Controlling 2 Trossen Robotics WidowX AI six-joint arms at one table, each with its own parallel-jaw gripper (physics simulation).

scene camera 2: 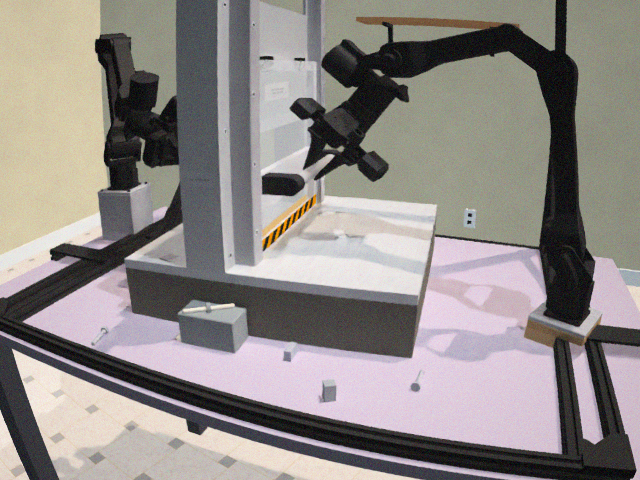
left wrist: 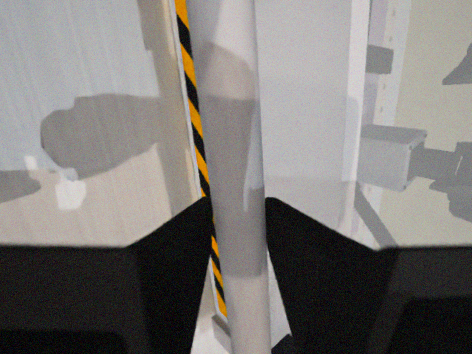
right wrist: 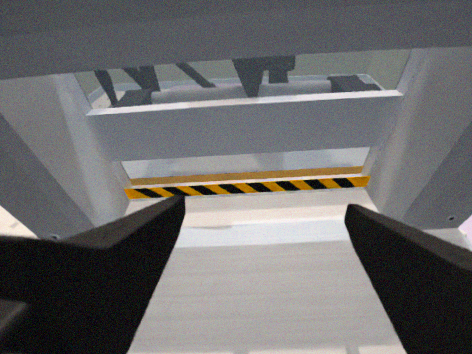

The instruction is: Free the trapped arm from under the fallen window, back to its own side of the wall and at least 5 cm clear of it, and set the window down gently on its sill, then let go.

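Places are measured from the left arm's base along level axes (x ahead, y left, z up), in millimetres.
Where they show: left gripper, fingertip midpoint: [left wrist: 238,207] [right wrist: 253,100]; right gripper, fingertip midpoint: [left wrist: 441,137] [right wrist: 264,207]; left arm's base, origin of the base link: [scene camera 2: 567,313]; right arm's base, origin of the base link: [scene camera 2: 124,187].
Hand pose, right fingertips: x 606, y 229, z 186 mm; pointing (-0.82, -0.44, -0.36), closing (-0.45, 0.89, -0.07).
Things, the pixels of their top centre, and the offset from my right fingertips. "pt": a spot on its surface instead.
- window, surface spot: [scene camera 2: 286,116] pt dx -132, dy -66, dz +75 mm
- window's pale round handle bar, middle of its top: [left wrist: 259,260] [right wrist: 239,86] [scene camera 2: 315,163] dx -161, dy -106, dz -10 mm
- table's front rail, surface spot: [scene camera 2: 217,395] pt dx -363, dy +244, dz -209 mm
The window [scene camera 2: 286,116] hangs in the wall frame [scene camera 2: 204,155]. Its yellow-black striped lower edge [scene camera 2: 289,222] [left wrist: 192,100] [right wrist: 250,187] is down at or very near the pale sill; contact cannot be told. My left gripper [scene camera 2: 310,173] [left wrist: 238,207] is shut on the window's pale round handle bar [left wrist: 235,150], whose black end mount [scene camera 2: 281,183] shows in the scene view. My right gripper [right wrist: 264,207] is open and empty, on the other side of the wall with the striped edge beyond its fingertips. In the scene view its fingers are hidden behind the wall post.
The wall stands on a thick base [scene camera 2: 361,263]. A grey box [scene camera 2: 211,325] with a pale stick on it stands beside the base. Small grey blocks [scene camera 2: 328,390] [scene camera 2: 290,351] and bolts [scene camera 2: 416,381] [scene camera 2: 99,335] lie near the table's front rail [scene camera 2: 217,395].
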